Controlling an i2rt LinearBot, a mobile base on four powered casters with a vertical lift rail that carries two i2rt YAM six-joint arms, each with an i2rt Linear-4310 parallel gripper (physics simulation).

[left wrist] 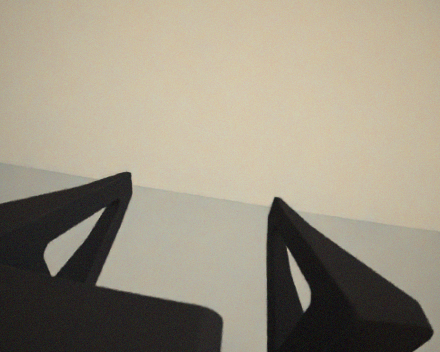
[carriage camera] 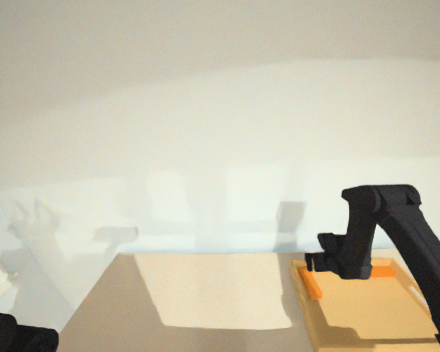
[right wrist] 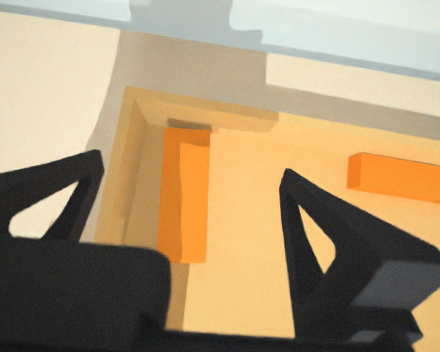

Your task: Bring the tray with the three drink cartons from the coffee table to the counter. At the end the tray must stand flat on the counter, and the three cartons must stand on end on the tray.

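Places are measured from the left arm's base along level axes (x ahead, y left, z up), in metres.
Pixels of known places: left gripper, fingertip midpoint: (left wrist: 201, 194); right gripper, fingertip midpoint: (carriage camera: 316, 258) (right wrist: 193, 169).
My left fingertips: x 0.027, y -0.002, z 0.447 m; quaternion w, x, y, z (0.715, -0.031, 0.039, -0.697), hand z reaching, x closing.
Note:
Behind a point stands the place of what it marks.
A yellow tray (carriage camera: 370, 307) @[x 0.358, y -0.879, z -0.380 m] (right wrist: 240, 220) @[x 0.446, y -0.730, z -0.380 m] stands on the beige top at the right of the carriage view. One orange carton (carriage camera: 311, 284) @[x 0.447, y -0.662, z -0.347 m] (right wrist: 194, 205) @[x 0.457, y -0.674, z -0.347 m] lies flat in it near the left wall. Orange also shows at the back wall, a carton (carriage camera: 384, 271) (right wrist: 395, 176) lying flat, partly hidden by the right arm or cut off by the view edge; whether one or two cartons lie there cannot be told. My right gripper (carriage camera: 311, 263) @[x 0.471, y -0.672, z -0.211 m] (right wrist: 193, 169) @[x 0.471, y -0.672, z -0.211 m] is open and empty, above the left carton, which shows between its fingers. My left gripper (left wrist: 201, 194) @[x 0.027, y -0.002, z 0.447 m] is open and empty, away from the tray.
The beige top (carriage camera: 225, 295) @[x 0.422, y -0.268, z -0.385 m] (right wrist: 50, 85) @[x 0.581, y -0.487, z -0.385 m] reaches left of the tray. A pale wall (carriage camera: 225, 125) @[x 0.716, y -0.303, z 0.338 m] (left wrist: 220, 90) @[x 0.242, y 0.029, z 1.142 m] rises behind. Part of the left arm (carriage camera: 30, 336) @[x 0.030, y -0.026, z 0.143 m] shows at the bottom left of the carriage view. Arm shadows fall on the wall and top.

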